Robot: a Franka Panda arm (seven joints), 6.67 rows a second.
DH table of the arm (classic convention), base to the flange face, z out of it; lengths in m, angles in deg. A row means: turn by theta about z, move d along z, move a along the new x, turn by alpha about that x. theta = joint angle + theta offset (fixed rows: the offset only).
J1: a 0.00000; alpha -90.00; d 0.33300; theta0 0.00
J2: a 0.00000; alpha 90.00; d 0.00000; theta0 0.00
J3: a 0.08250; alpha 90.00; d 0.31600; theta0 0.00
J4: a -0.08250; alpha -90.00; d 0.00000; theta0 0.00
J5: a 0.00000; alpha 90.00; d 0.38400; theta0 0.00
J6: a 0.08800; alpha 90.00; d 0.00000; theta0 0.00
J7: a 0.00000; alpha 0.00; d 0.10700; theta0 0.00
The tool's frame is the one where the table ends.
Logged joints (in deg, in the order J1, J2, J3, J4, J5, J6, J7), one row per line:
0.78 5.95 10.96 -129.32 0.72 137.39 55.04
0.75 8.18 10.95 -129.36 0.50 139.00 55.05
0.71 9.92 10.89 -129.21 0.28 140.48 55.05
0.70 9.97 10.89 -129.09 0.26 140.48 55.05
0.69 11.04 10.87 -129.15 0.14 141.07 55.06
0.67 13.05 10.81 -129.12 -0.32 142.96 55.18
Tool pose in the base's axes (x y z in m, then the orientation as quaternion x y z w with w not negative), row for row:
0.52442 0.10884 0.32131 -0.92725 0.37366 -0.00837 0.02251
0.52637 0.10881 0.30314 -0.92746 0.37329 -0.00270 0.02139
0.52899 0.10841 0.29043 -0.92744 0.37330 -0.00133 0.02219
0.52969 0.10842 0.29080 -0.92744 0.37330 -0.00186 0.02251
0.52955 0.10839 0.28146 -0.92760 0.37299 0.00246 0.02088
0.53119 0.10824 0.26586 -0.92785 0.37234 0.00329 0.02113
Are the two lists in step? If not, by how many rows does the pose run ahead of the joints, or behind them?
They are in step.
